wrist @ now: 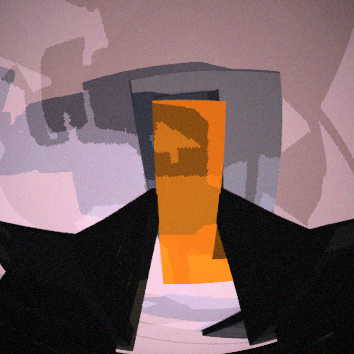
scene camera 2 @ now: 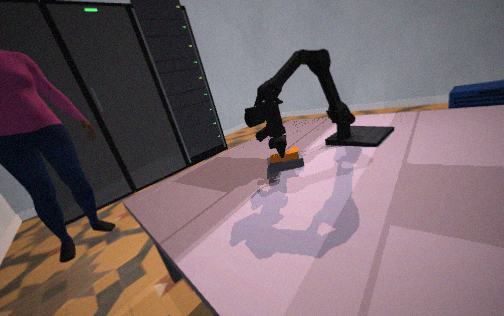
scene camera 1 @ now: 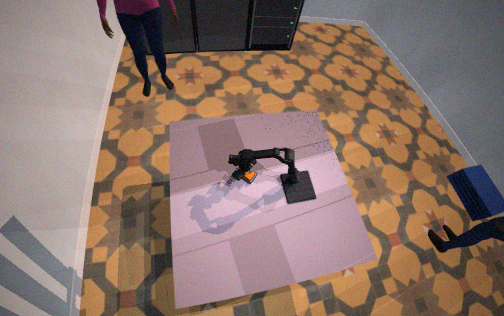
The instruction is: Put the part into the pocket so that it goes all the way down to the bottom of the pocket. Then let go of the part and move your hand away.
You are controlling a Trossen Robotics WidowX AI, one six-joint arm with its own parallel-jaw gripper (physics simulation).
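Places are measured from the arm's base along level axes (x ahead, y left, z up), in metres.
Pixels of known places: gripper, fingertip midpoint: (wrist: 186, 195) (scene camera 2: 282, 156) (scene camera 1: 244, 173); arm's base at its link origin: (scene camera 2: 343, 135) (scene camera 1: 291, 180).
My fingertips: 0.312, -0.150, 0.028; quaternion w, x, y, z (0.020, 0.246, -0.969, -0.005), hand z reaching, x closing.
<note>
Ahead of a thing's pixels: the offset from my fingertips to its middle, as dx, dy, dz. "pt": to the spot under its first point. Level surfaces: height alone.
The orange part {-0.016, -0.002, -0.002} (scene camera 1: 250, 175) (scene camera 2: 289, 156) (wrist: 187, 205) is an oblong block. My gripper (scene camera 1: 245, 172) (scene camera 2: 283, 154) (wrist: 186, 195) is shut on it, one finger at each long side. The grey block with the pocket {-0.021, -0.008, -0.033} (scene camera 2: 294, 164) (wrist: 252, 115) is on the table under the part. In the wrist view the dark pocket opening {pt +0.039, -0.022, -0.015} (wrist: 142, 120) shows along the part's left side and in a thin strip beyond its far end. The part covers the opening's right side. In scene camera 2 the part stands out above the block. Its underside is hidden, and I cannot tell whether any of it is inside the pocket.
The arm's black base plate (scene camera 1: 299, 187) (scene camera 2: 367, 135) stands on the pink table {dz -0.051} (scene camera 1: 200, 280) (scene camera 2: 440, 270). The arm's shadow falls across the table top. A person in a pink top, dark cabinets and a blue box (scene camera 1: 477, 192) (scene camera 2: 477, 95) are beyond the table.
</note>
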